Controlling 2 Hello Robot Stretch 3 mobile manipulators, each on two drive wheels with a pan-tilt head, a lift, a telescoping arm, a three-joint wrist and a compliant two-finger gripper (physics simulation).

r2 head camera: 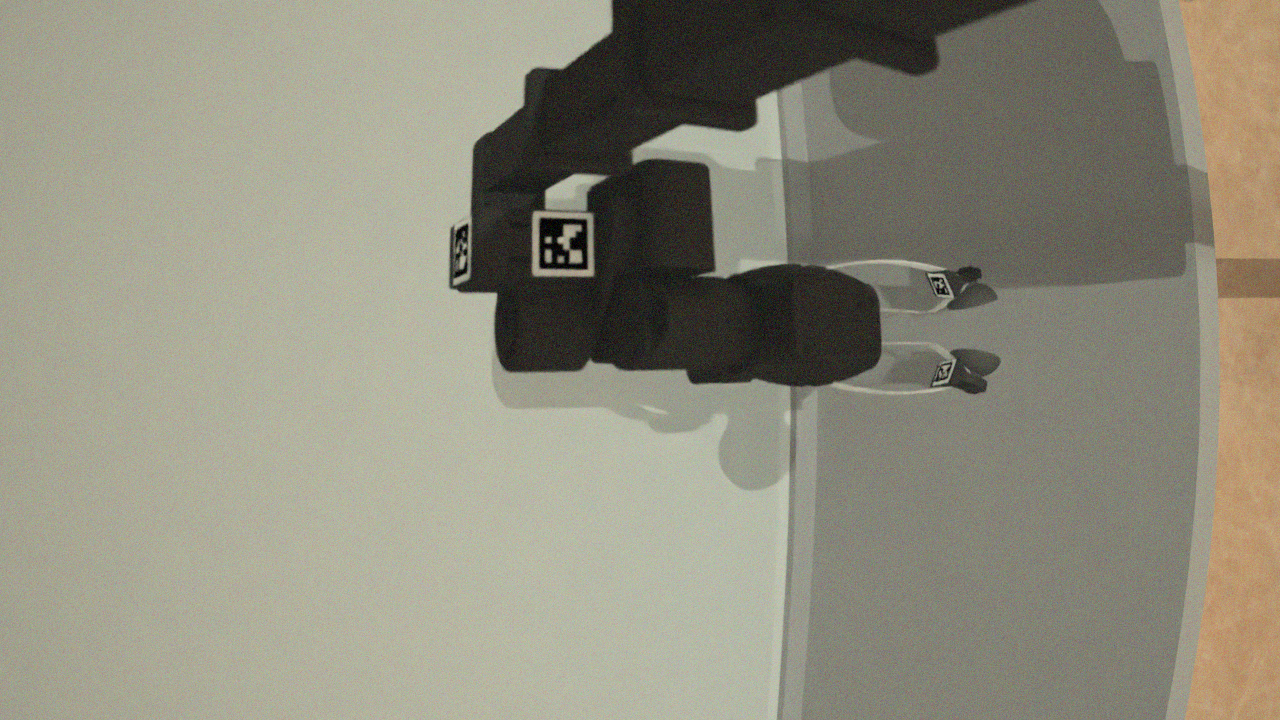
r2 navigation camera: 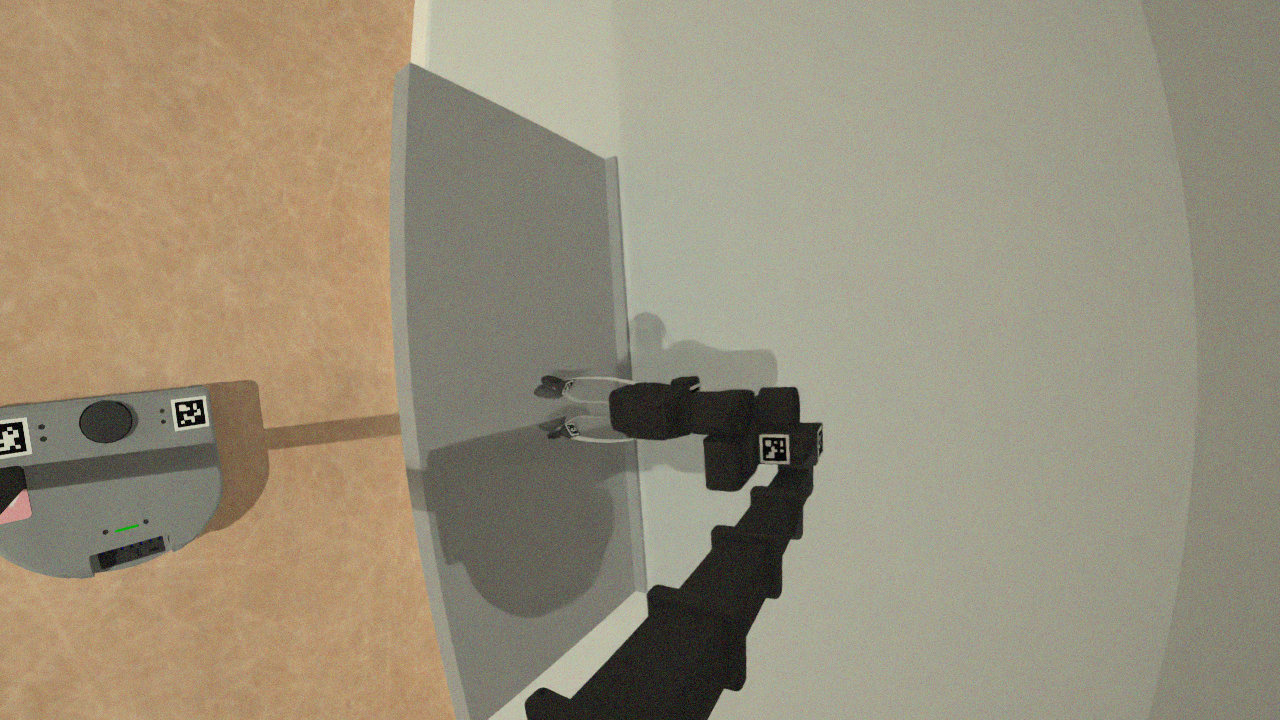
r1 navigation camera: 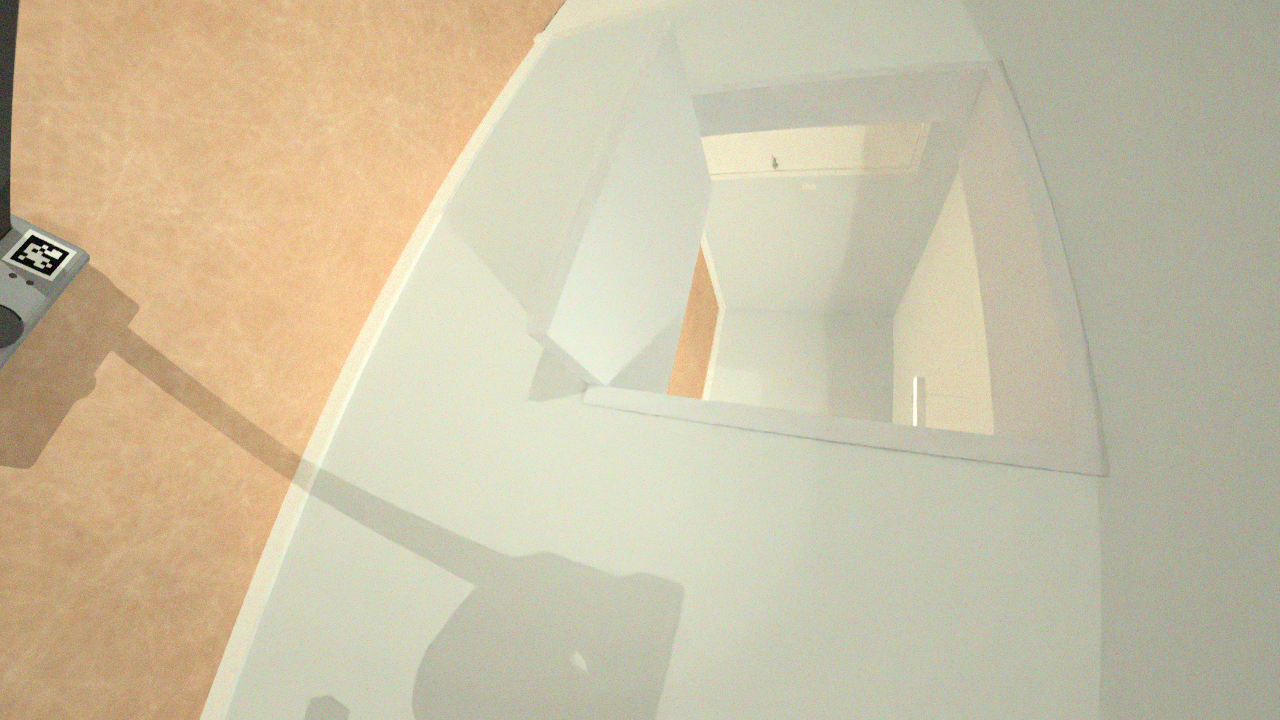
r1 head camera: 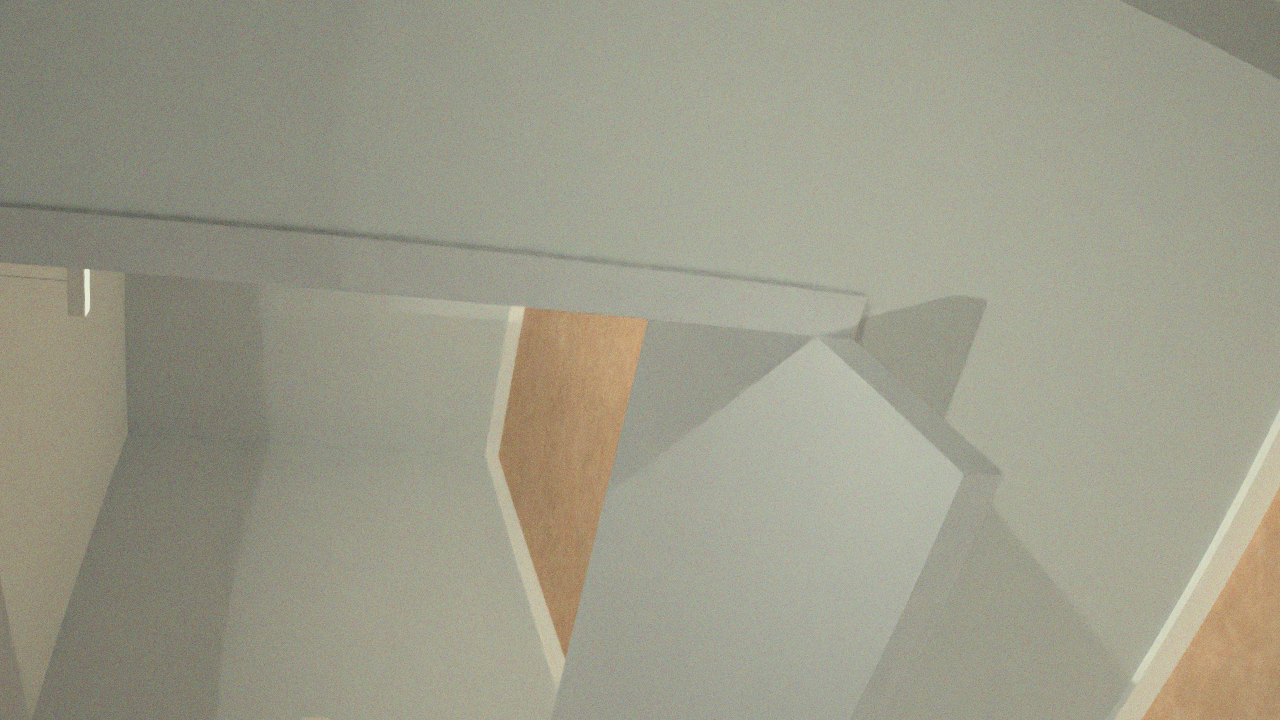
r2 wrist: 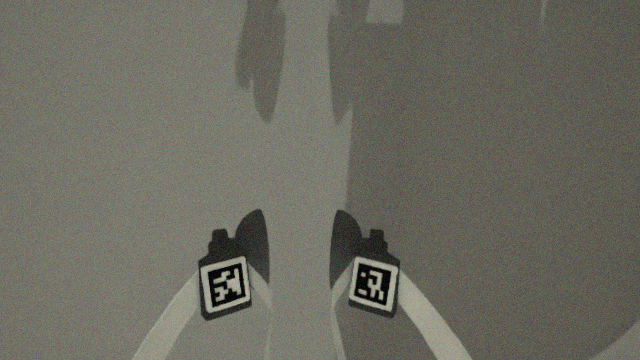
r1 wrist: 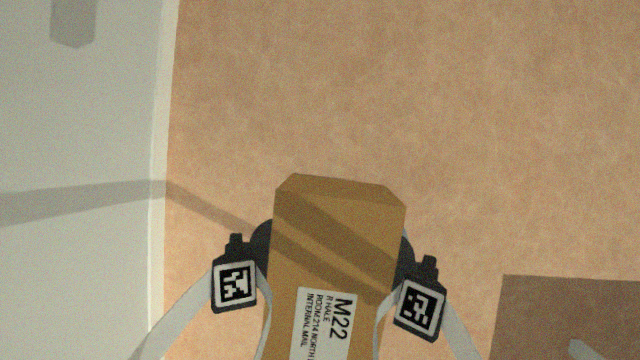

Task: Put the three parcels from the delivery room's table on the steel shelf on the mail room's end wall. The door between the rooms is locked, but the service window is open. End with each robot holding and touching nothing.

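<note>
r1's gripper (r1 wrist: 334,252) is shut on the brown parcel labelled M22 (r1 wrist: 337,207), held above the floor beside a pale wall. r2's gripper (r2 head camera: 977,329) (r2 navigation camera: 552,409) (r2 wrist: 300,247) is open, with nothing between its fingers. It is over the grey steel shelf (r2 head camera: 1002,555) (r2 navigation camera: 510,232) (r2 wrist: 125,125), pointing from the wall side toward the shelf's front edge; whether it touches the board is unclear. The open service window (r1 head camera: 402,259) (r1 navigation camera: 832,431) shows in r1's head and navigation views, with a pale ledge (r1 head camera: 778,501) (r1 navigation camera: 626,250) at its lower side. The other two parcels do not show.
r1's base (r1 navigation camera: 40,286) stands on the floor near the window wall. Through the window, the other room's walls and a cream door with a handle (r1 navigation camera: 775,162) show. r2's base (r2 navigation camera: 107,483) stands in front of the shelf, and its dark arm (r2 navigation camera: 666,635) reaches along the wall.
</note>
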